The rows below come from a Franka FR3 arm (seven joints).
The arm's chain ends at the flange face. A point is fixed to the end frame.
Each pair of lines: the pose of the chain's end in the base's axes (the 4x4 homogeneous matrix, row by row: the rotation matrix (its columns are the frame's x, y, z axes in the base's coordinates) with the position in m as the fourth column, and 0 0 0 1 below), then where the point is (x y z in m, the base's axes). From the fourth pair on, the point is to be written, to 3 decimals.
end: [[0.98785, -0.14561, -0.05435, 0.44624], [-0.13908, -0.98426, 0.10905, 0.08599], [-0.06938, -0.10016, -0.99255, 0.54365], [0, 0, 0, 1]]
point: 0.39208 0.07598 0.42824
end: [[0.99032, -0.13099, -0.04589, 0.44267], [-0.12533, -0.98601, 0.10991, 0.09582], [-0.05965, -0.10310, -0.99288, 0.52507], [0, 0, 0, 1]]
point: 0.38982 0.08525 0.40911
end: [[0.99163, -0.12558, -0.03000, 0.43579], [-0.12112, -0.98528, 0.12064, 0.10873], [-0.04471, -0.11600, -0.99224, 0.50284], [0, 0, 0, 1]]
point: 0.38489 0.09925 0.38592
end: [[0.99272, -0.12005, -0.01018, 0.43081], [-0.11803, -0.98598, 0.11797, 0.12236], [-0.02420, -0.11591, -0.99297, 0.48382], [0, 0, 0, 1]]
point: 0.382 0.112 0.366
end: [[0.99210, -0.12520, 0.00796, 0.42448], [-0.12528, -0.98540, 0.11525, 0.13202], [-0.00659, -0.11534, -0.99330, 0.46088], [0, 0, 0, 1]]
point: 0.378 0.122 0.342
